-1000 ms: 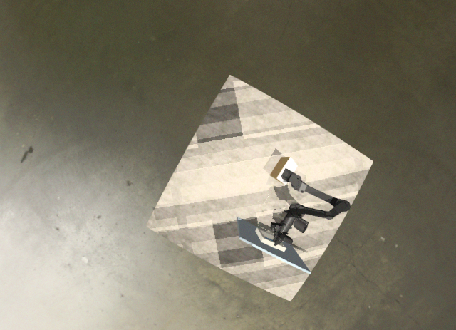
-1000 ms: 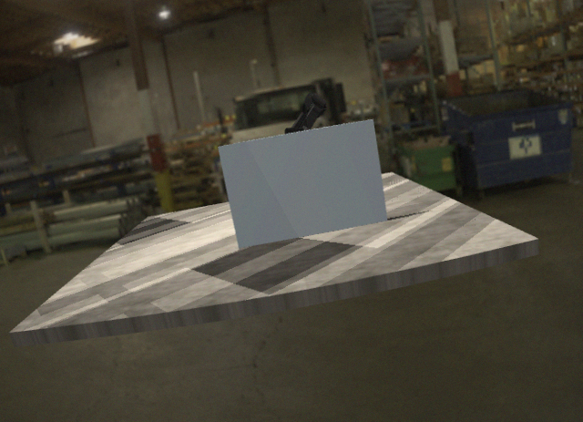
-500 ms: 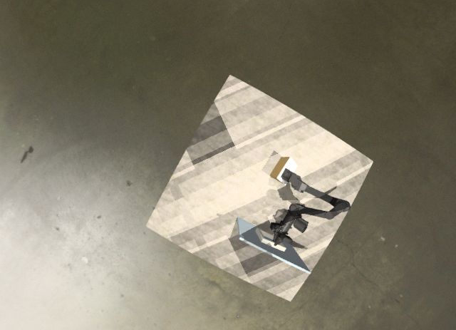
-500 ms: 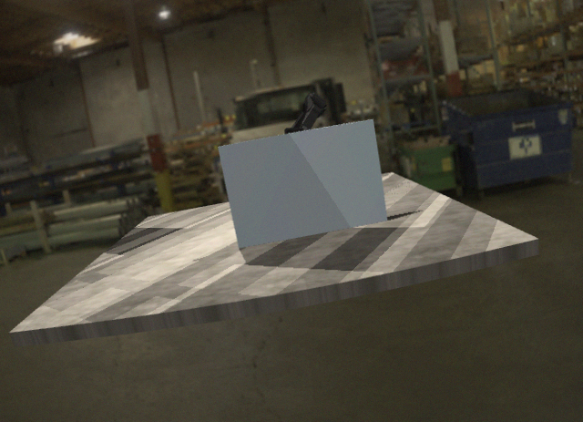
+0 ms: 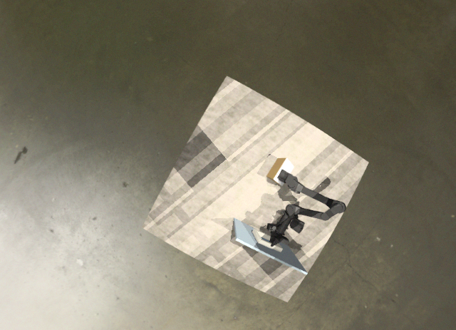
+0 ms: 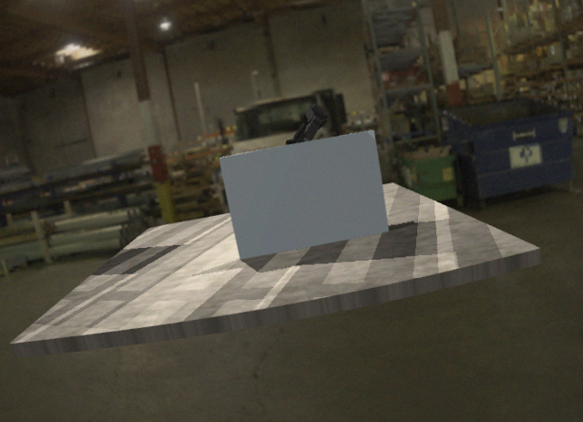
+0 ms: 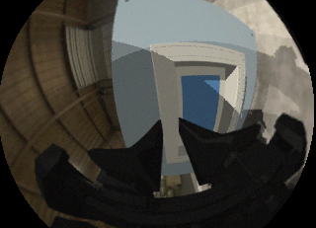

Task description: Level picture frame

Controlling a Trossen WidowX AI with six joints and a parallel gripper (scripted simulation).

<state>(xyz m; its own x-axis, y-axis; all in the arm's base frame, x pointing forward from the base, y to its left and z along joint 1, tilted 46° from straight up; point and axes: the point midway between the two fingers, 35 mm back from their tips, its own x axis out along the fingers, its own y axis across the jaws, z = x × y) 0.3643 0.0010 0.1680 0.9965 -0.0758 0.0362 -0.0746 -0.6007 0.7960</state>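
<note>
The picture frame lies 50 mm below my gripper tip, 10 mm to the right of it and 10 mm ahead of it. Also, from my gripper tip: pale blue wall panel: 70 mm below, 20 mm ahead, 10 mm to the left.
</note>
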